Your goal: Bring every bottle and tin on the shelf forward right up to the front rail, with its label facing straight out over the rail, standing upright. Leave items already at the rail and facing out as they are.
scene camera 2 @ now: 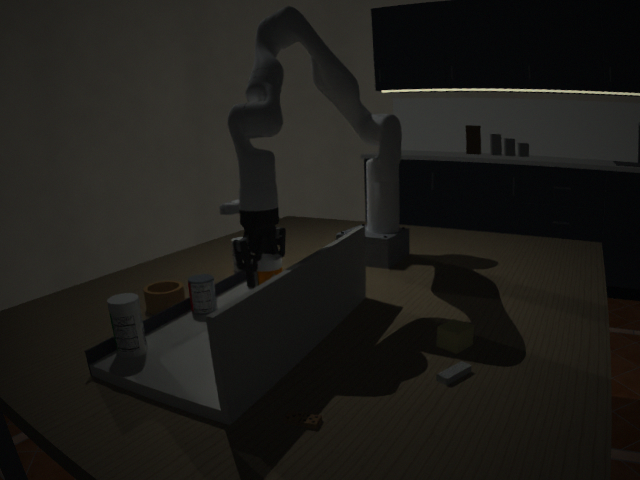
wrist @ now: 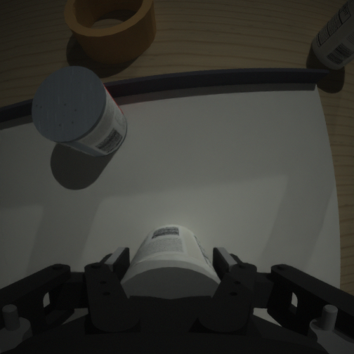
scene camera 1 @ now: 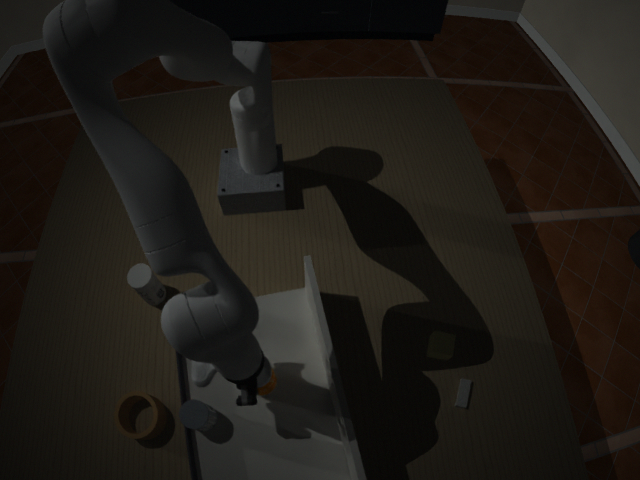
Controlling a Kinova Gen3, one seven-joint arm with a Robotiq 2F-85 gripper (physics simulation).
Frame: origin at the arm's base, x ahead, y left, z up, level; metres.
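Where they show: arm's base at its link origin: point(scene camera 2: 383, 230) point(scene camera 1: 259, 161).
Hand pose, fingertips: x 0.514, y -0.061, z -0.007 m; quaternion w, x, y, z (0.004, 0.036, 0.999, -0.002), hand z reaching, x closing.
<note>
Things, the pixels of their top centre, and the offset from my fingertips.
- white-lidded bottle at its top centre: point(scene camera 1: 253, 369) point(scene camera 2: 266, 257) dx +0.001, dy +0.012, dz +0.058 m
- front rail at its top centre: point(scene camera 1: 186, 435) point(scene camera 2: 181, 301) dx +0.098, dy -0.144, dz -0.026 m
- grey-lidded tin at its top centre: point(scene camera 1: 193, 414) point(scene camera 2: 200, 278) dx +0.063, dy -0.113, dz +0.019 m
- orange ring-shaped cup at its top centre: point(scene camera 1: 135, 414) point(scene camera 2: 163, 286) dx +0.051, dy -0.246, dz -0.023 m
- yellowish block at its top centre: point(scene camera 2: 456, 326) point(scene camera 1: 443, 343) dx -0.006, dy +0.388, dz -0.035 m
- pale bar at its top centre: point(scene camera 2: 454, 369) point(scene camera 1: 464, 393) dx +0.104, dy +0.413, dz -0.061 m
The gripper point(scene camera 1: 248, 395) point(scene camera 2: 267, 266) point(wrist: 171, 265) is lowered around a white-lidded bottle point(scene camera 1: 267, 384) point(scene camera 2: 270, 271) point(wrist: 165, 245), its fingers against both sides. The bottle stands upright, well back from the front rail point(scene camera 1: 191, 446) point(wrist: 225, 77). Its small-print side faces the rail; orange shows on the back-panel side. A grey-lidded tin point(scene camera 1: 197, 414) point(scene camera 2: 202, 294) point(wrist: 75, 105) stands close behind the rail, small print facing inward and red showing towards the rail. Another white bottle point(scene camera 2: 127, 325) stands upright by the rail at the shelf's near end, small print facing scene camera 2.
The shelf's back panel point(scene camera 1: 319, 320) point(scene camera 2: 289, 330) rises behind. Outside the rail stand an orange ring-shaped cup point(scene camera 1: 160, 419) point(scene camera 2: 164, 300) point(wrist: 117, 47) and a white bottle point(scene camera 1: 146, 285) point(wrist: 331, 52). Behind the panel lie a yellowish block point(scene camera 1: 440, 345) point(scene camera 2: 454, 336) and a pale bar point(scene camera 1: 463, 393) point(scene camera 2: 454, 373).
</note>
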